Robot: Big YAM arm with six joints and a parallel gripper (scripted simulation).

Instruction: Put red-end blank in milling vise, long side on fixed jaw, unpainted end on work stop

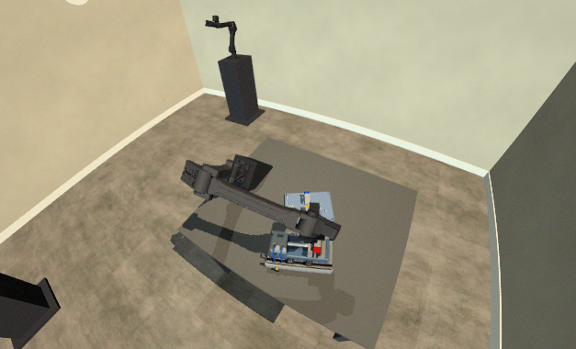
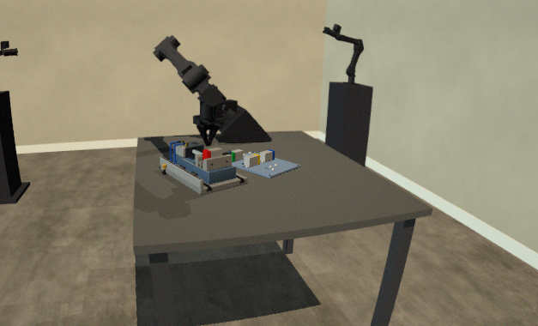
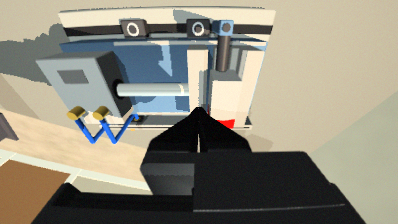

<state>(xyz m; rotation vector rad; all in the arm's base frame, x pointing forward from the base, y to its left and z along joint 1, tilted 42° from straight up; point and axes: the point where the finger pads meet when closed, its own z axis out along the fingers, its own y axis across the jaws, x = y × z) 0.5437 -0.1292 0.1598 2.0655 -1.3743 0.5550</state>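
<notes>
Now: the grey bar with red end 30 mm below my hand, 20 mm ahead of it and 10 mm to the left of it. Round my hand: fixed jaw 50 mm below, 50 mm ahead, 20 mm to the left; then moving jaw 50 mm below; then work stop rod 60 mm to the left, 40 mm below.
</notes>
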